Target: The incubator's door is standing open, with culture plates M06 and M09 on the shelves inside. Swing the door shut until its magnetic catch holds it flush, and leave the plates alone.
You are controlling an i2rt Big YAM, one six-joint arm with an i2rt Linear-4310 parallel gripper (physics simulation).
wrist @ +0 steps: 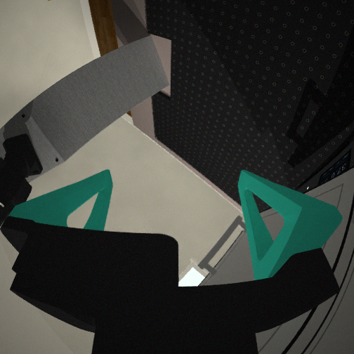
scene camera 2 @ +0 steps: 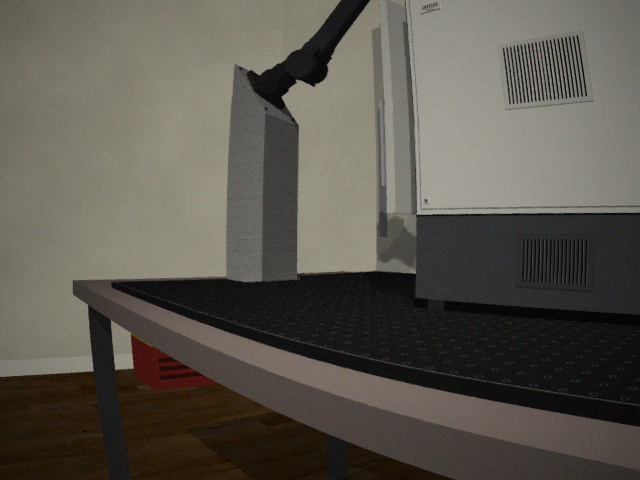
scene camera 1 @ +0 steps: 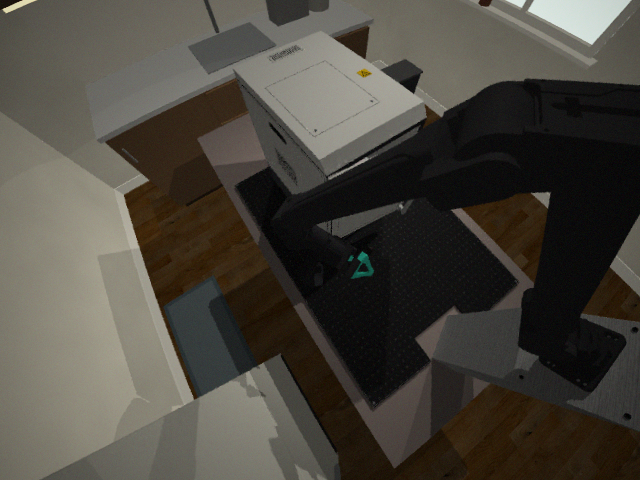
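Where they show: gripper, between the fingertips: [scene camera 1: 361,265]; arm's base, origin of its link: [scene camera 2: 263,91] [scene camera 1: 581,352].
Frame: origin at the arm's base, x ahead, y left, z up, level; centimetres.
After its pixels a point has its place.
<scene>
The white incubator [scene camera 1: 330,98] @[y 13.4, x 75.0, z 7.8 cm] [scene camera 2: 465,155] @[y -5.6, x 69.1, z -25.6 cm] stands on the black perforated board. Its white door [scene camera 1: 361,219] @[y 12.7, x 54.1, z -24.7 cm] [scene camera 2: 395,113] @[y -6.5, x 55.7, z -17.6 cm] [wrist: 235,267] stands at or close to the front; whether it sits flush cannot be told. The door's handle [scene camera 1: 404,206] @[y -3.2, x 50.7, z -24.1 cm] [scene camera 2: 382,144] @[y -4.5, x 50.2, z -21.9 cm] [wrist: 220,242] is upright on the far side. Plates M06 and M09 do not show. My gripper [scene camera 1: 356,261] @[y 24.2, x 38.4, z -15.1 cm] [wrist: 175,176] is open and empty, low in front of the incubator. In the wrist view its right teal finger overlaps the pale door. Contact cannot be told. The arm hides part of the front.
The arm's grey pedestal [scene camera 1: 480,335] @[y 2.7, x 4.7, z -23.7 cm] [scene camera 2: 262,206] @[y -4.0, x 8.8, z -30.5 cm] [wrist: 105,85] stands opposite the incubator's front. The black board [scene camera 1: 413,268] @[y -2.9, x 31.5, z -47.2 cm] [scene camera 2: 310,315] @[y -23.2, x 57.3, z -47.2 cm] [wrist: 210,100] lies on the pale table [scene camera 1: 395,428] @[y 36.4, x -13.2, z -48.5 cm] [scene camera 2: 258,382] @[y -40.0, x 74.0, z -50.1 cm]. A counter [scene camera 1: 155,87] stands behind the incubator. A red box [scene camera 2: 165,369] shows below the table.
</scene>
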